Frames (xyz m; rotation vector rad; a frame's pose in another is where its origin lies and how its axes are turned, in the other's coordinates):
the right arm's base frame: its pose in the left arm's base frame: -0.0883 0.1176 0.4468 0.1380 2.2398 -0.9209
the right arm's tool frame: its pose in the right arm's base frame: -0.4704 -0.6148 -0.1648 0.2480 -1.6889 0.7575
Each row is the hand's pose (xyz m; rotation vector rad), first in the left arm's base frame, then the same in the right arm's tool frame.
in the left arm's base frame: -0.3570 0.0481 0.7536 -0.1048 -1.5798 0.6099
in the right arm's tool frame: -0.1524 -0.0049 -0.5548 -0.0019 -1.9633 1.1583
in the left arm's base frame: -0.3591 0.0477 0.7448 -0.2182 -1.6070 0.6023
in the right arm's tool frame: -0.1501 -0.0070 -0.5634 -0.1106 -2.0225 1.1253
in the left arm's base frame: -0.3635 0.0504 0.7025 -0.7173 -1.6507 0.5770
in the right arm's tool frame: -0.1366 -0.0101 -0.6037 -0.6150 -2.1960 0.9721
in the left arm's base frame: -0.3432 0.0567 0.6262 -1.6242 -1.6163 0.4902
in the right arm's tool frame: -0.0898 -0.0013 -0.6670 -1.5508 -2.3451 0.5784
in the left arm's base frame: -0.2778 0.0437 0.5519 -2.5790 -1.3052 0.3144
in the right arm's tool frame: 0.0003 0.0119 -0.7077 2.2809 1.8992 0.0309
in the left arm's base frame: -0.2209 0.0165 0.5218 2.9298 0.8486 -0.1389
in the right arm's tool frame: 0.0702 0.0123 -0.7079 2.3790 1.3118 0.3841
